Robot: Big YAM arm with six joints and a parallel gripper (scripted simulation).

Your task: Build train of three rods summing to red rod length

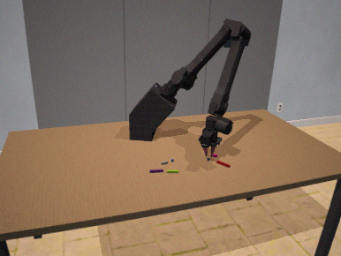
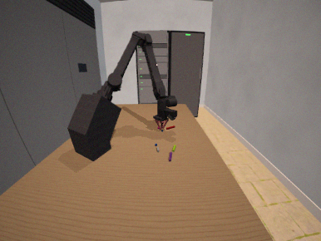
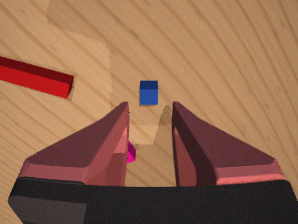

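Now: hand 5 cm to the right of the magenta rod, 2 cm past it and 2 cm above it. Round my hand: grey rod (22 cm to the right, 2 cm below, 2 cm behind); then red rod (7 cm ahead, 5 cm to the left, 2 cm below); then lime rod (21 cm to the right, 7 cm ahead, 2 cm below).
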